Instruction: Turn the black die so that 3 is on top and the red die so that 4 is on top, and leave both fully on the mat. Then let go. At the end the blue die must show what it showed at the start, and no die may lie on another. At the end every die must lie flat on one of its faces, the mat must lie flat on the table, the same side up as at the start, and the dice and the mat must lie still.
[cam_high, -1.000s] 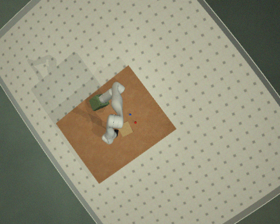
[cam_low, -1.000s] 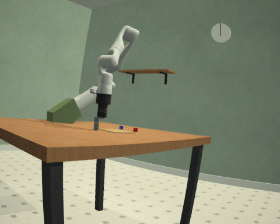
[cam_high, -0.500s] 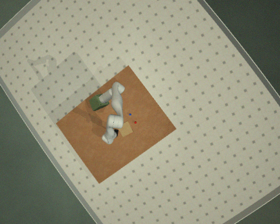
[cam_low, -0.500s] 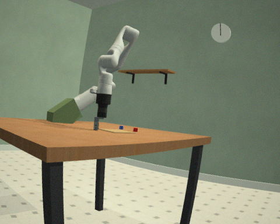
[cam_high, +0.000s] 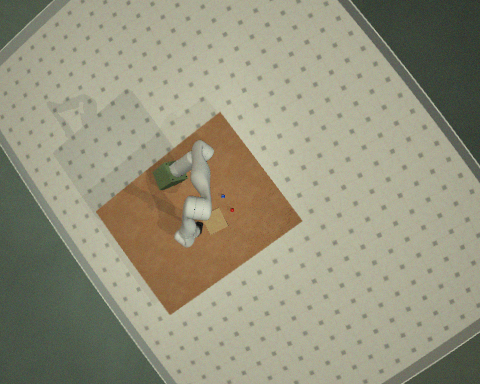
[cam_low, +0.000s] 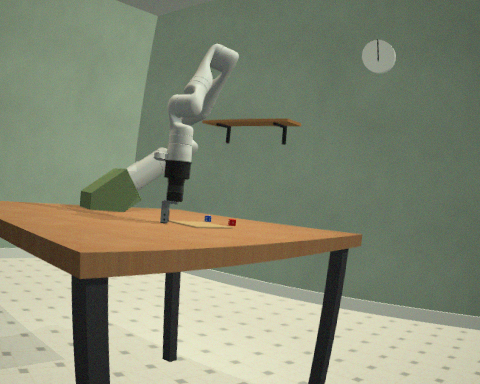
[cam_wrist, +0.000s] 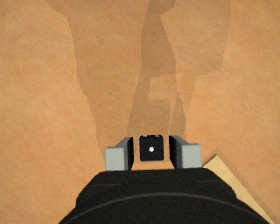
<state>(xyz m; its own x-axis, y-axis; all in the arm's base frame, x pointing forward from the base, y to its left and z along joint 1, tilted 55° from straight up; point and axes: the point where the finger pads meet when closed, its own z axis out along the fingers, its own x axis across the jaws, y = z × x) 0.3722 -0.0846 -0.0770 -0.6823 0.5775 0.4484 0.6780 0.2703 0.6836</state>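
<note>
Now: hand 40 mm short of the tan mat, 110 mm to the right of it and 20 mm above it. Round my hand: blue die: 60 mm behind, 250 mm to the left, 10 mm below; black die: 10 mm below; red die: 40 mm ahead, 250 mm to the left, 10 mm below.
</note>
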